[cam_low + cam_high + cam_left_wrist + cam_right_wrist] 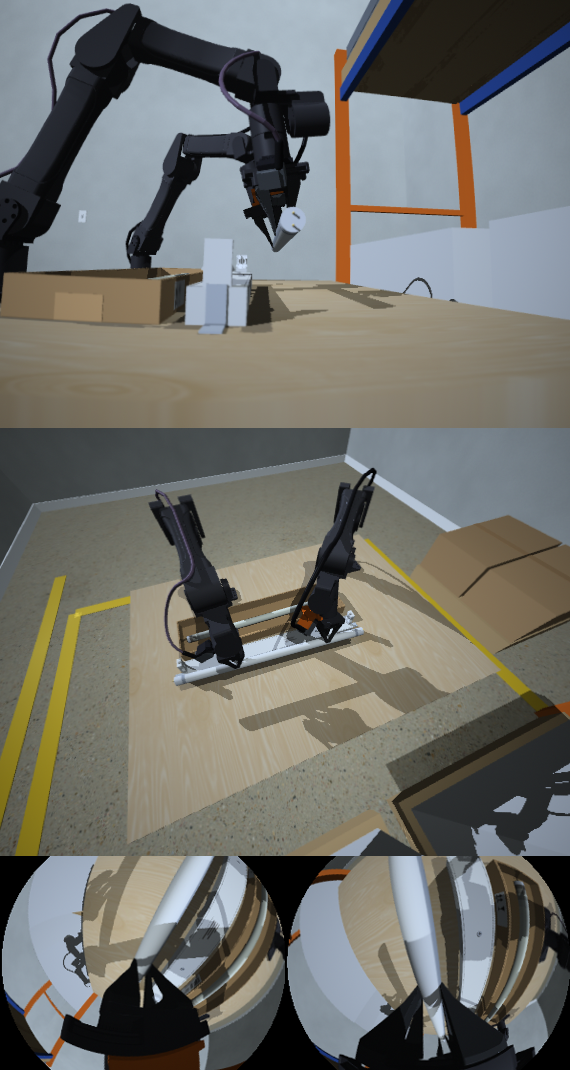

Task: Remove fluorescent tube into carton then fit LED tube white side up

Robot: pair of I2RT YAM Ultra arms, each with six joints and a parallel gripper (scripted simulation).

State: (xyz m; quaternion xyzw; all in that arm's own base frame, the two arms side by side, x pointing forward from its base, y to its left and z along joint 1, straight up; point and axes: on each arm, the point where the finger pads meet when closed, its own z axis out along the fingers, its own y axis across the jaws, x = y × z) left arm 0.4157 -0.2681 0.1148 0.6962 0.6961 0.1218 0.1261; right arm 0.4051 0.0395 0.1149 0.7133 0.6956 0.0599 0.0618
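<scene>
Right now my right hand is 12 cm to the right of the LED tube and 1 cm above it. The rest, counted from my right hand: brown carton: 22 cm behind, 13 cm to the left, 9 cm below; then white fixture: 13 cm to the left, 8 cm behind, 6 cm below; then old fluorescent tube: 22 cm behind, 13 cm to the left, 10 cm below.
</scene>
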